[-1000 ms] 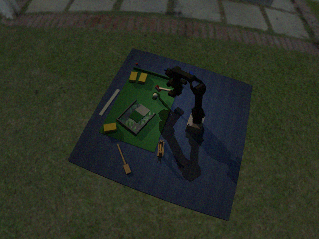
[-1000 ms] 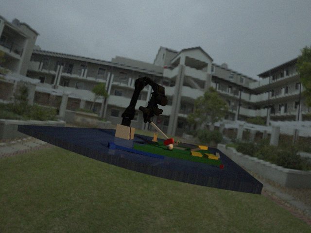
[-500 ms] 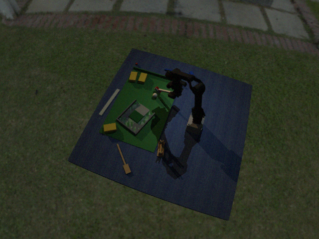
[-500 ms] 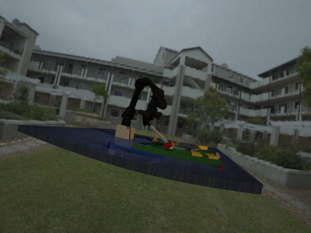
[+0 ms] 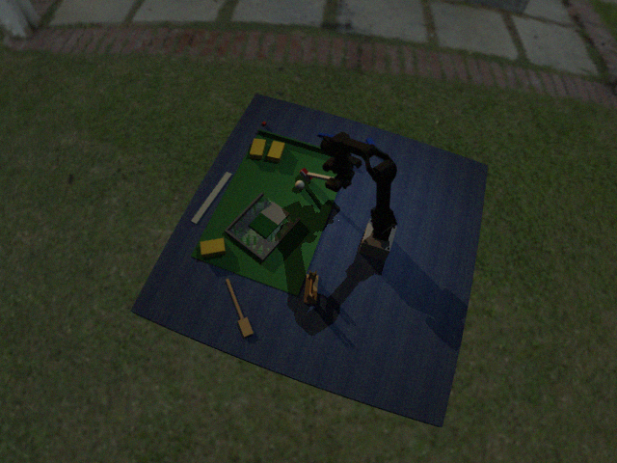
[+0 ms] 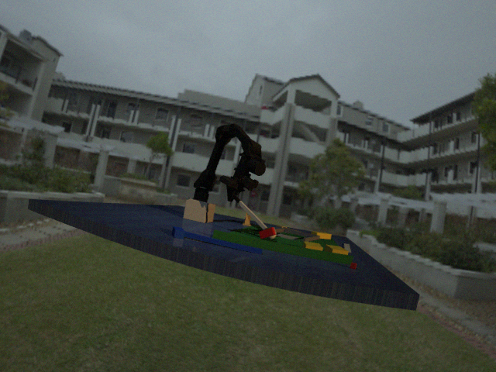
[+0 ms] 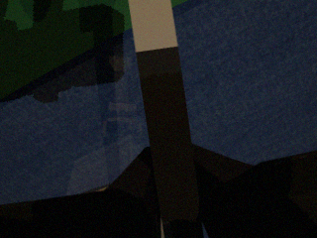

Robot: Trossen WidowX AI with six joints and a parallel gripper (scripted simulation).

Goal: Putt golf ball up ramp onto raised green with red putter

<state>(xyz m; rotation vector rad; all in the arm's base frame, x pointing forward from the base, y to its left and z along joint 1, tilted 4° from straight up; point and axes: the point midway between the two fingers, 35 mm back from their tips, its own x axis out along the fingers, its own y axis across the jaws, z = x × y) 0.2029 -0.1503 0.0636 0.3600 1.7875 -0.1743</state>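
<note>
Right now my gripper tip is 11 cm short of the red putter, 4 cm to the left of it and 4 cm above it. Round my gripper tip: blue putter: 37 cm to the right, 12 cm below, 7 cm ahead; white golf ball: 21 cm ahead, 11 cm below, 1 cm to the right; green mat: 28 cm ahead, 13 cm below, 10 cm to the left.
</note>
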